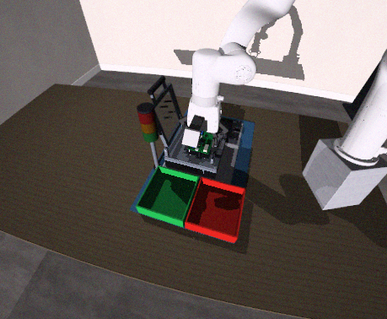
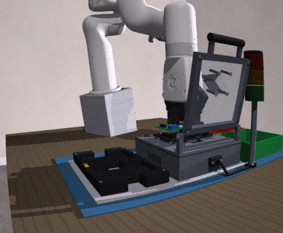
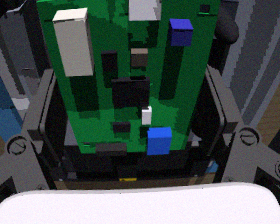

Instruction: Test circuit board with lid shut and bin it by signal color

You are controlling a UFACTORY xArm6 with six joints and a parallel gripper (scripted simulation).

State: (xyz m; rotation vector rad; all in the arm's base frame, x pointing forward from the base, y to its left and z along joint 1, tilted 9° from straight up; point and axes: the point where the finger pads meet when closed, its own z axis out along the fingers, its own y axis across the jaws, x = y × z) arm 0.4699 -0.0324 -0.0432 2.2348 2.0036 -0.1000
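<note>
Now: the green circuit board right at my hand. Round my hand: clear lid 120 mm ahead, 10 mm to the right, 90 mm above; green bin 70 mm ahead, 190 mm to the left, 80 mm below; plate 10 mm ahead, 10 mm to the left, 20 mm below.
</note>
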